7 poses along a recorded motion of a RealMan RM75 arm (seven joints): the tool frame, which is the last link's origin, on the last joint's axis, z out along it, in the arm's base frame.
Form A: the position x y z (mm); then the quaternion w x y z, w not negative.
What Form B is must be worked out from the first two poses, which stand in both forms.
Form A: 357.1, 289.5, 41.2, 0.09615, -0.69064, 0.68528, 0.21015
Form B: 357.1, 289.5, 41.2, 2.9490, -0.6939, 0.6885, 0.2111
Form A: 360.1, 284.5, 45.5, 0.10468, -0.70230, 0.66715, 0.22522
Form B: 360.1, 284.5, 45.5, 2.9318, -0.7062, 0.6708, 0.2265
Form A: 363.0, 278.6, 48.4, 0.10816, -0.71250, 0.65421, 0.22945
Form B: 363.0, 278.6, 48.4, 2.9248, -0.7167, 0.6581, 0.2308
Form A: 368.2, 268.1, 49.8, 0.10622, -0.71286, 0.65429, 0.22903
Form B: 368.2, 268.1, 49.8, 2.9288, -0.7169, 0.6580, 0.2303
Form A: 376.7, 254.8, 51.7, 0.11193, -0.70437, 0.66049, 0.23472
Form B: 376.7, 254.8, 51.7, 2.9173, -0.7088, 0.6647, 0.2362
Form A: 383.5, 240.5, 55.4, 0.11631, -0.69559, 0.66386, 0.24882
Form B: 383.5, 240.5, 55.4, 2.9084, -0.7003, 0.6684, 0.2505
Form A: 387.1, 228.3, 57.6, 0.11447, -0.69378, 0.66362, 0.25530
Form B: 387.1, 228.3, 57.6, 2.9122, -0.6984, 0.6680, 0.2570
